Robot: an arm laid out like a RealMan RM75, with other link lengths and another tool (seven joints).
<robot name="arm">
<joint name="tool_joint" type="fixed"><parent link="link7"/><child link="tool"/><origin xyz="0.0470 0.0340 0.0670" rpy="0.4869 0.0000 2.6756"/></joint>
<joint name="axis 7" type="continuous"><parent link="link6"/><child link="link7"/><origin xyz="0.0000 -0.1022 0.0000" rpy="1.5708 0.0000 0.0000"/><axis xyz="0 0 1"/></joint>
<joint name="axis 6" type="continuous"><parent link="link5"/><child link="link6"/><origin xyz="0.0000 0.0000 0.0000" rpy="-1.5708 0.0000 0.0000"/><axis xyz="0 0 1"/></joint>
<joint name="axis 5" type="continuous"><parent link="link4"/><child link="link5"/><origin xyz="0.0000 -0.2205 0.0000" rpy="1.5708 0.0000 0.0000"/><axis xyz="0 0 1"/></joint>
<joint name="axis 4" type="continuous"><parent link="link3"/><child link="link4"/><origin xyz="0.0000 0.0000 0.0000" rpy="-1.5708 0.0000 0.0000"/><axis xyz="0 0 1"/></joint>
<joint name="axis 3" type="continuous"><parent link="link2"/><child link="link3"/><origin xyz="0.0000 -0.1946 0.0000" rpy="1.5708 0.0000 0.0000"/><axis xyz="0 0 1"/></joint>
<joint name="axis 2" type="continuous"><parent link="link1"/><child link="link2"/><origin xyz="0.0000 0.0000 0.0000" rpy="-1.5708 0.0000 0.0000"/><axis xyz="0 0 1"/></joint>
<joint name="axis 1" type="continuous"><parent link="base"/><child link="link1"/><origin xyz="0.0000 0.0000 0.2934"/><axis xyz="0 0 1"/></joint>
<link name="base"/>
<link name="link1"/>
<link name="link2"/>
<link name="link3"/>
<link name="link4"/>
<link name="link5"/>
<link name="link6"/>
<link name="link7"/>
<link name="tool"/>
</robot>
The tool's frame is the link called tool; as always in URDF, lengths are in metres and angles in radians. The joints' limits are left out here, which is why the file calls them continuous.
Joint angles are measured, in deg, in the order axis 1, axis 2, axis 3, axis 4, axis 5, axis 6, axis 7. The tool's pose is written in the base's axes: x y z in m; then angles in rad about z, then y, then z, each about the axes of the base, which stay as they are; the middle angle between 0 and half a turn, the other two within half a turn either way. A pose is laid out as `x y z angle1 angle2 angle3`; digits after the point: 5 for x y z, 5 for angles.
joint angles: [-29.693 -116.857 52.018 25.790 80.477 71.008 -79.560]
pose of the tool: -0.16687 0.36065 0.09726 -0.53039 2.02769 0.45624
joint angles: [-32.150 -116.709 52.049 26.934 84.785 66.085 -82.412]
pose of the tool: -0.16275 0.37737 0.09025 -0.50924 2.10330 0.49502
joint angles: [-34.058 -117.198 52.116 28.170 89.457 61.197 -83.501]
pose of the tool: -0.16004 0.38947 0.07957 -0.45708 2.18689 0.53723
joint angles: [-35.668 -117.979 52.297 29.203 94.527 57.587 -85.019]
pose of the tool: -0.15707 0.39667 0.06687 -0.42144 2.26576 0.56489
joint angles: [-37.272 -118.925 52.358 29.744 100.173 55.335 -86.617]
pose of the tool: -0.15355 0.39907 0.05148 -0.40663 2.34732 0.56930
